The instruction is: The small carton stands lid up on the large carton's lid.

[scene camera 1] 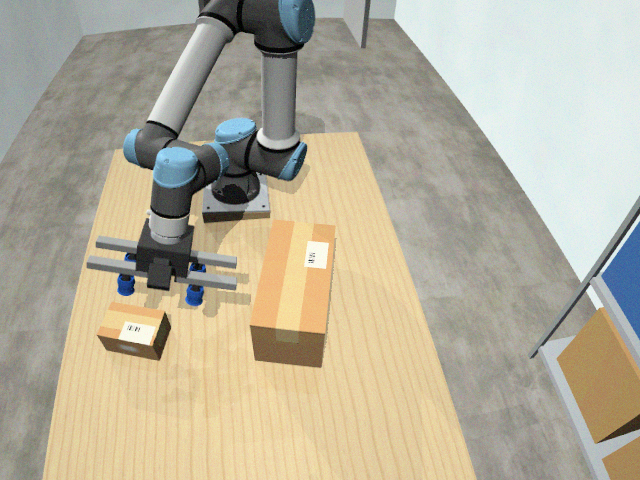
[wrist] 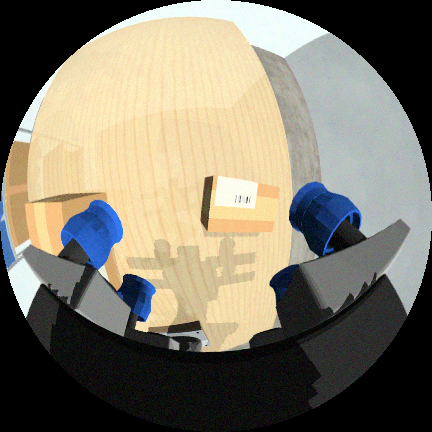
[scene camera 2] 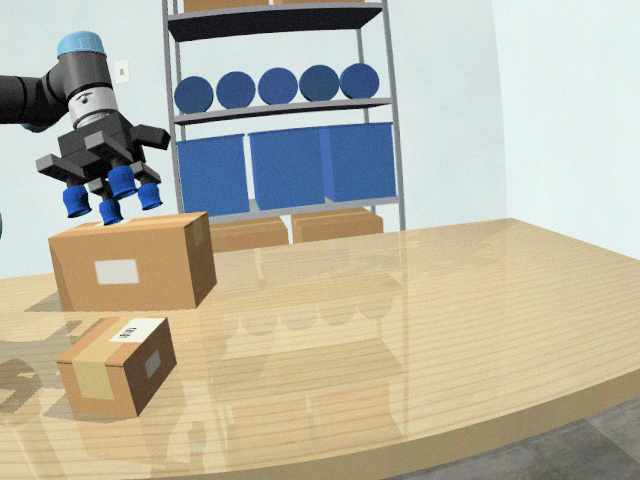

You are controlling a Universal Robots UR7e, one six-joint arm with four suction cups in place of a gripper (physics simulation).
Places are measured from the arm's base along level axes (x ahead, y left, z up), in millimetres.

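Pixels of known places: end effector, tool point: (wrist: 206, 261) (scene camera 2: 118, 209); arm's base, origin of the base link: (scene camera 1: 235, 189) (wrist: 182, 342).
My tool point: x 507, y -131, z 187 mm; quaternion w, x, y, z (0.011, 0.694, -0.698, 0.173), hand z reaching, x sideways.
Ahead of a thing's pixels: the offset from my tool point to its middle. Level surfaces: height alone.
The small carton {dx -5, dy -112, dz -184 mm} (scene camera 1: 135, 330) (scene camera 2: 116, 361) (wrist: 242, 216) stands on the wooden table {dz -220 mm} (scene camera 1: 361, 413) (scene camera 2: 516, 310), its taped, labelled lid up. The large carton {dx -70, dy +284, dz -143 mm} (scene camera 1: 294, 289) (scene camera 2: 126, 294) (wrist: 45, 225) stands apart from it on the table, to its right in scene camera 1, with tape and a white label on its lid. No carton stands on that lid. My gripper (scene camera 1: 161, 276) (scene camera 2: 114, 197) (wrist: 210, 257) is open: its four blue cups hang in the air, touching nothing. It is higher than the small carton and off it toward the arm's base.
The arm's base plate (scene camera 1: 248, 207) is bolted behind the cartons, near the table's far end in scene camera 1. A shelf rack (scene camera 1: 550, 361) (scene camera 2: 390, 62) beyond the table holds blue bins (scene camera 2: 211, 175), round blue items and brown cartons.
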